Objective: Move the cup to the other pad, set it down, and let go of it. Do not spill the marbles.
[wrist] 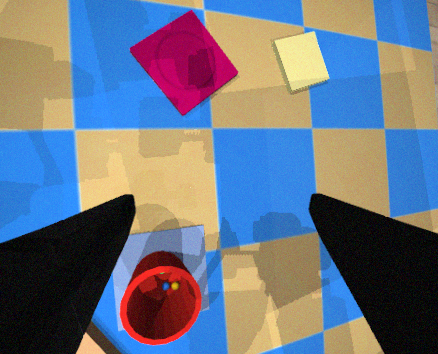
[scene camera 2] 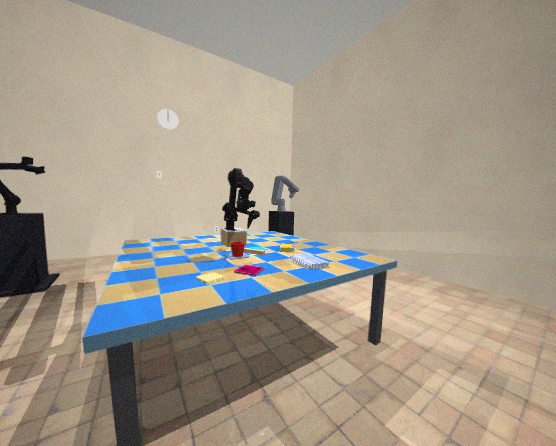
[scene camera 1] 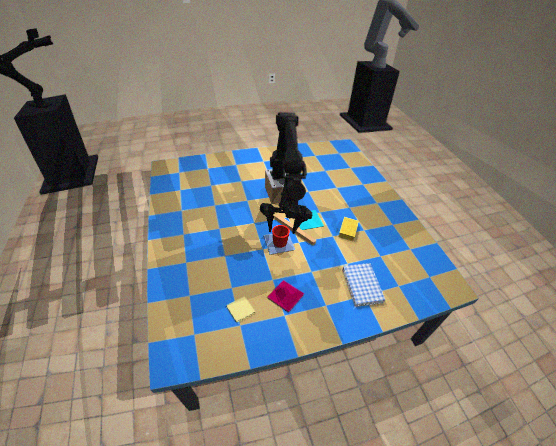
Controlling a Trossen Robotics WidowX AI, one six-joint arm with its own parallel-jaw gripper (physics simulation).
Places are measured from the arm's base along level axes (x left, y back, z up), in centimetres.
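Pixels of known places: gripper, fingertip midpoint: (wrist: 223, 202) (scene camera 2: 239, 226) (scene camera 1: 281, 232); arm's base at its link origin: (scene camera 2: 229, 229) (scene camera 1: 277, 174).
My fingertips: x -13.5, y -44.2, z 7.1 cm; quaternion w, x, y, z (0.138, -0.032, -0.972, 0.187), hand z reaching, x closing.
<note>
For each thing: its top centre in the pictures, then the offset to it from my fingertips. "*": a spot on its surface instead.
- red cup at its top centre: (wrist: 162, 306) (scene camera 1: 280, 231) (scene camera 2: 237, 242) dz -10.2, dx +3.7, dy +10.1 cm
- pale blue-grey pad at a spot on its surface: (wrist: 191, 242) (scene camera 1: 272, 249) * dz -17.4, dx -0.6, dy +7.0 cm
- pale yellow block at its top centre: (wrist: 304, 59) (scene camera 1: 240, 308) (scene camera 2: 210, 276) dz -16.6, dx -20.5, dy -16.9 cm
- checked cloth-like block at its top centre: (scene camera 1: 363, 282) (scene camera 2: 308, 258) dz -15.2, dx +28.0, dy -20.8 cm
- cyan piece at a spot on its surface: (scene camera 1: 312, 220) * dz -17.4, dx +22.9, dy +19.0 cm
- orange-brown bar at a spot on its surface: (scene camera 1: 306, 236) * dz -15.5, dx +15.4, dy +8.7 cm
The red cup (scene camera 1: 280, 236) (scene camera 2: 237, 249) (wrist: 161, 306) stands upright on the pale blue-grey pad (scene camera 1: 273, 250) (wrist: 191, 242). A blue and a yellow marble show inside it in the wrist view. The other pad, magenta with a ring marking (scene camera 1: 285, 296) (scene camera 2: 249, 270) (wrist: 184, 62), lies flat on the table nearer the front edge. My gripper (scene camera 1: 283, 231) (wrist: 223, 202) is wide open and empty, above the table near the cup. In the wrist view the cup shows at the lower left, beside the left finger and off the middle between the fingertips.
A pale yellow block (scene camera 1: 241, 309) (scene camera 2: 210, 278) (wrist: 301, 62) lies beside the magenta pad. A checked cloth-like block (scene camera 1: 364, 284) (scene camera 2: 309, 261), a yellow block (scene camera 1: 348, 228) (scene camera 2: 286, 248), a cyan piece (scene camera 1: 312, 220) and an orange-brown bar (scene camera 1: 306, 236) lie on the checkered table.
</note>
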